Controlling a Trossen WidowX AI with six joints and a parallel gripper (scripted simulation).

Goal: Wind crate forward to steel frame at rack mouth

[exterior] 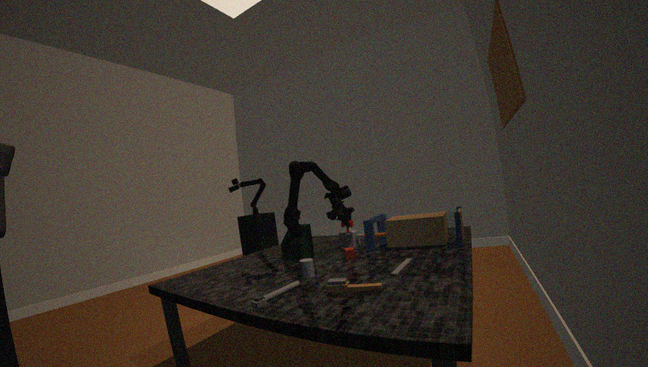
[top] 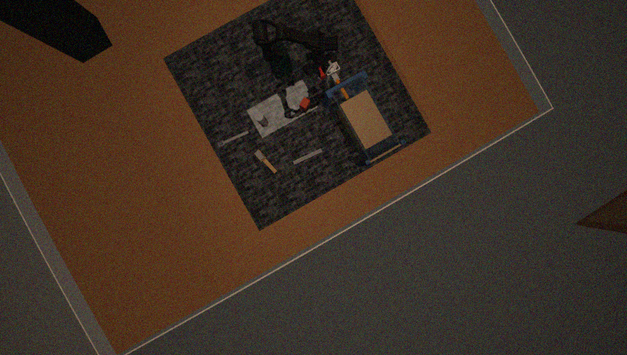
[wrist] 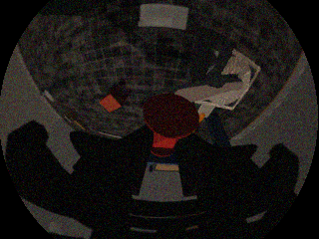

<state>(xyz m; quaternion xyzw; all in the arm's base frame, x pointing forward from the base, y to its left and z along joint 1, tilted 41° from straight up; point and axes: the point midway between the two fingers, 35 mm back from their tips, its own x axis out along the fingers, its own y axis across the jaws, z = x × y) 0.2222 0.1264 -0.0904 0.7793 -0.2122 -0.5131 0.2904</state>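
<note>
The winch handle lies 3 cm behind my gripper tip, 4 cm to the left of it and 3 cm below it. Round my gripper tip: red grip 1 cm behind; then blue steel frame 11 cm ahead, 9 cm to the left, 3 cm below; then winch 7 cm behind, 9 cm to the left, 10 cm below.
</note>
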